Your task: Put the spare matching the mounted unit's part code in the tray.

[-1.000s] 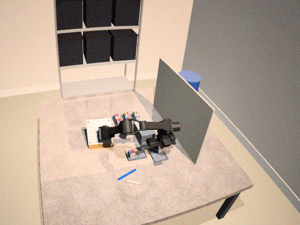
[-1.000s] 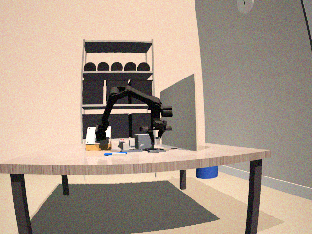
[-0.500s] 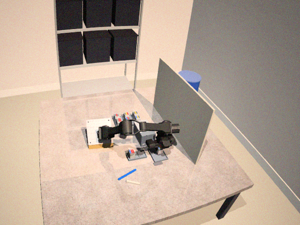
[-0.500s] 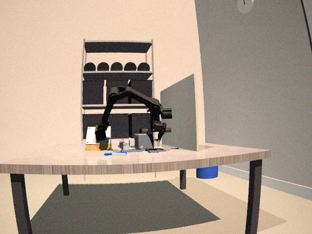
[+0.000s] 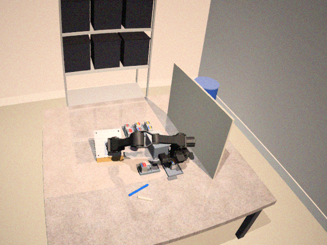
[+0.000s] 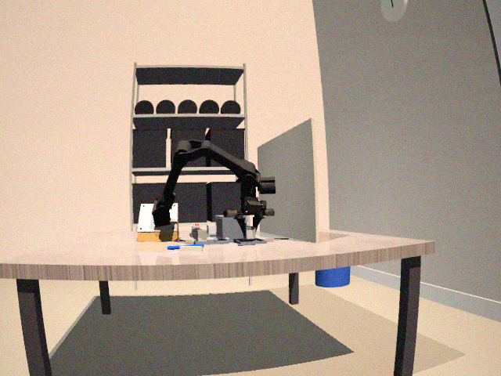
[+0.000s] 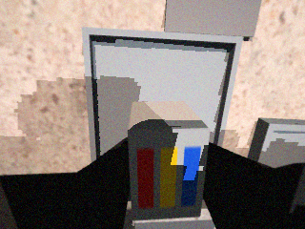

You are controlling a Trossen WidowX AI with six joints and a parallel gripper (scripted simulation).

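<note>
Now: gripper tip 20 mm above the flat grey tray. Also, from my gripper tip: tall dark panel: 210 mm ahead, 200 mm above, 170 mm to the left; grey mounted unit: 190 mm to the left, 20 mm behind, 20 mm above; low grey holder: 140 mm behind, 30 mm to the left, 20 mm below.
</note>
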